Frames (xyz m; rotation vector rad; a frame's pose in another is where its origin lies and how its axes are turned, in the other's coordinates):
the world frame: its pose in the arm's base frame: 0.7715 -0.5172 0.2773 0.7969 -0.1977 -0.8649
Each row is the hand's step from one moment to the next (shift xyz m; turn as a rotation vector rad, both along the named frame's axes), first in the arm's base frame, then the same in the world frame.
Working: the arm's base frame: its pose in the world frame: -0.8449 -0.4593 -0.1217 -0.7969 0.1977 0.8649

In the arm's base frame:
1: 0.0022 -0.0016 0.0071 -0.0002 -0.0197 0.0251
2: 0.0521 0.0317 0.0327 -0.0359 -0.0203 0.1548
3: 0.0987 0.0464 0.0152 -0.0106 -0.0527 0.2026
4: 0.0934 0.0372 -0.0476 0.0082 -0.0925 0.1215
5: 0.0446 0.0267 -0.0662 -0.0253 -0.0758 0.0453
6: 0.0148 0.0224 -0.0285 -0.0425 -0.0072 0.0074
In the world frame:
1: 0.0015 0.0057 0.0048 0.0107 0.0098 0.0284
2: 0.0054 0.0665 -0.0183 -0.0317 0.0783 0.1361
3: 0.0274 0.0882 -0.0600 0.0016 0.1144 0.1756
4: 0.0403 0.0376 -0.0966 0.0557 0.0539 0.1318
5: 0.0192 -0.0089 -0.0815 0.0330 -0.0130 0.0847
6: -0.0027 -0.0023 -0.0390 -0.0234 -0.0233 0.0287

